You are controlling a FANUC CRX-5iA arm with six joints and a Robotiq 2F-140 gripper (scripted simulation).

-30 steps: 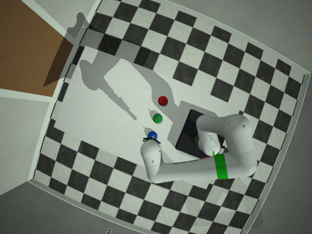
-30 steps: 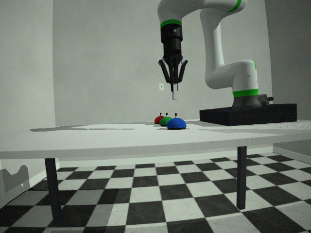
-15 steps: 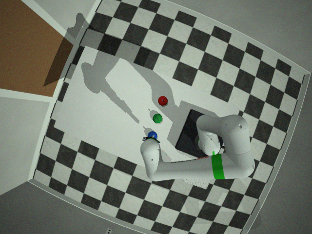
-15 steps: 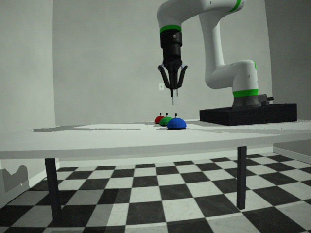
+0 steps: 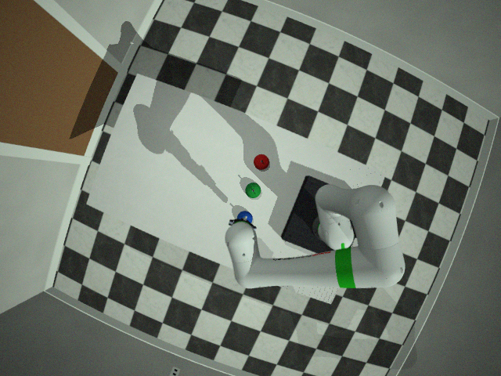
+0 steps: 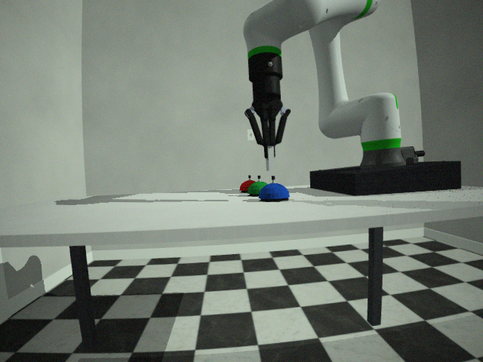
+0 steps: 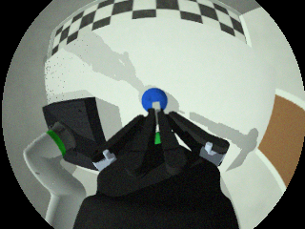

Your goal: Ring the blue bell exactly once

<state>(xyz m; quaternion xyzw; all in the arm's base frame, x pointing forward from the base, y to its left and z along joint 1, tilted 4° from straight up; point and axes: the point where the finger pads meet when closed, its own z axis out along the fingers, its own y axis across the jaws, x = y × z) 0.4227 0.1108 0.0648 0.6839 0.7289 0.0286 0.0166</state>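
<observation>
The blue bell lies 7 cm below my hand and 1 cm behind it. Round my hand: red bell 32 cm to the right, 7 cm below, 1 cm ahead; then green bell 16 cm to the right, 7 cm below.
</observation>
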